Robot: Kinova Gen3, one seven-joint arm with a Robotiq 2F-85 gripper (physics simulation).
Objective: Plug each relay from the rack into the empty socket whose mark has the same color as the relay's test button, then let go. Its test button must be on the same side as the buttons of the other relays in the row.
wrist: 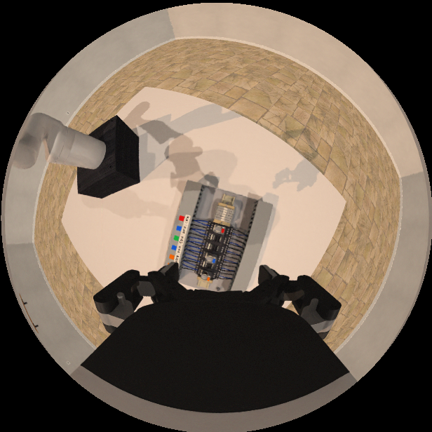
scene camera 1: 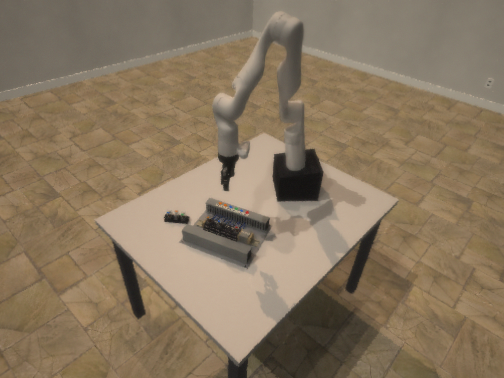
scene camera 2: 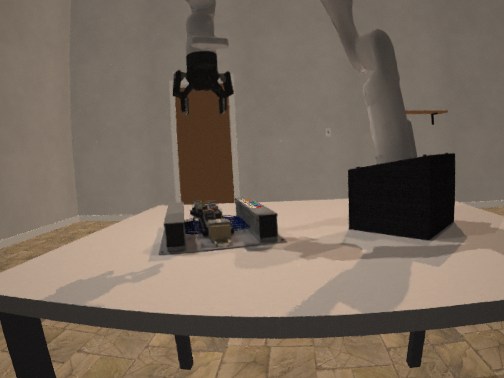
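Where they show: gripper, fingertip midpoint: [scene camera 1: 229, 183] [scene camera 2: 204, 113]; arm's base, link origin: [scene camera 1: 295, 165] [scene camera 2: 395, 162].
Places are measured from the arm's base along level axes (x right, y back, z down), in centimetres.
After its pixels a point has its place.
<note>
The black rack [scene camera 1: 176, 220] @(z 13.8, x 30.0, y -52.2 cm) holds three relays left of the panel in scene camera 1, with blue, orange and green buttons from left to right; it does not show in the wrist view. In the wrist view the socket row [wrist: 214, 245] holds a relay with a red button [wrist: 219, 229], one with a blue button [wrist: 211, 260] and one with an orange button [wrist: 205, 276]. Their buttons face away from the colored marks [scene camera 1: 232, 207] @(z 9.3, x 12.0, y -34.7 cm) [scene camera 2: 251, 203] @(z 9.3, x 10.1, y -34.8 cm) [wrist: 176, 238]. Empty sockets lie between the red and blue ones. My gripper [scene camera 1: 226, 188] @(z -13.7, x 6.1, y -45.0 cm) [scene camera 2: 204, 111] @(z -13.7, x 6.1, y -45.0 cm) [wrist: 218, 273] is open and empty, high above the table.
Two raised grey ducts flank the sockets: the marked duct [scene camera 1: 257, 220] @(z 9.7, x -1.5, y -34.5 cm) [scene camera 2: 265, 225] @(z 11.8, x -5.4, y -32.5 cm) [wrist: 188, 204] and the plain duct [scene camera 1: 215, 245] @(z 11.2, x 4.8, y -55.7 cm) [scene camera 2: 174, 230] @(z 11.1, x -8.8, y -51.1 cm) [wrist: 255, 240]. A beige terminal block [scene camera 2: 220, 232] @(z 13.1, x -3.7, y -42.2 cm) [wrist: 224, 212] sits at the row's end. The black arm base [scene camera 1: 298, 175] @(z 0.1, x -5.1, y -6.5 cm) [scene camera 2: 400, 195] @(z 6.7, x -9.0, y -3.5 cm) [wrist: 110, 160] stands on the table.
</note>
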